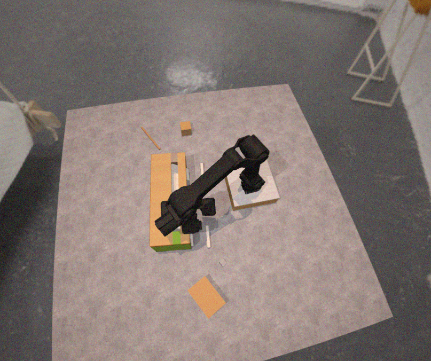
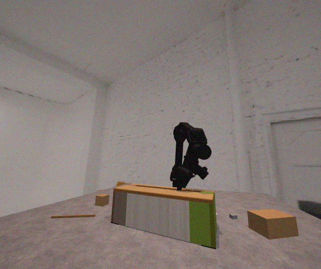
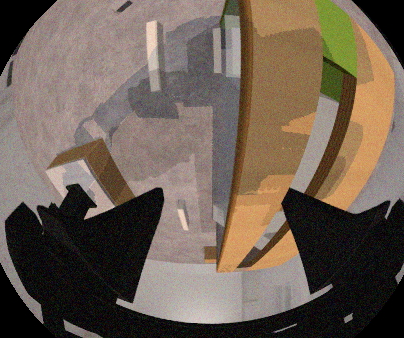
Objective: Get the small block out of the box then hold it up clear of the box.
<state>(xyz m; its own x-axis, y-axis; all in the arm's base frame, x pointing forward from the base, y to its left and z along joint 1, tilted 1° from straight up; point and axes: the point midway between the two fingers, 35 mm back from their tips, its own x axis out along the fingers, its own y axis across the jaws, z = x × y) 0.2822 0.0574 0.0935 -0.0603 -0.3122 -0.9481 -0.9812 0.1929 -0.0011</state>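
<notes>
Now: the small orange block 4 cm ahead of my gripper tip, 5 cm to the right of it and 3 cm below it. Also, from my gripper tip: grey cube 8 cm behind, 22 cm to the left, 11 cm below; then flat orange block 2 cm ahead, 32 cm to the left, 9 cm below; then thin orange stick 10 cm ahead, 45 cm to the right, 12 cm below.
</notes>
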